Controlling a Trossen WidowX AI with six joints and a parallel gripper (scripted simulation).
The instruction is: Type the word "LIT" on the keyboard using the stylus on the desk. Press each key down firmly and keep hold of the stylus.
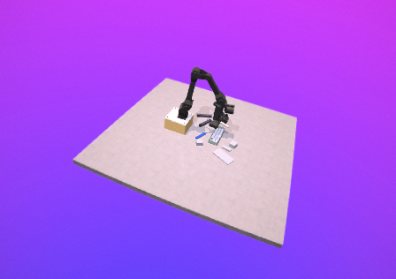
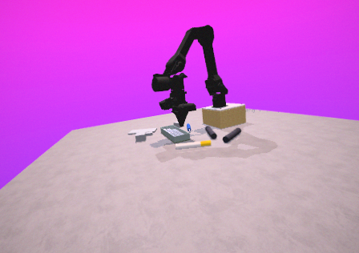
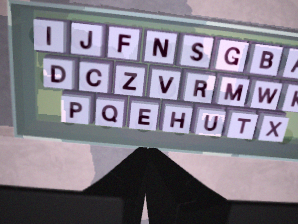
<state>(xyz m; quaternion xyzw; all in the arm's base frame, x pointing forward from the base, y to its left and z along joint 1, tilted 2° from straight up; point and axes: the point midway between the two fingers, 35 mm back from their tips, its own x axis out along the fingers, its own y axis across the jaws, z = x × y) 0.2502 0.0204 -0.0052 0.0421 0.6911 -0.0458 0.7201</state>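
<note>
Right now the stylus is 7 cm behind my gripper tip, 5 cm to the right of it and 3 cm below it. The rest, counted from my gripper tip: grey stylus tip: 5 cm behind, 2 cm to the right, 3 cm below.
</note>
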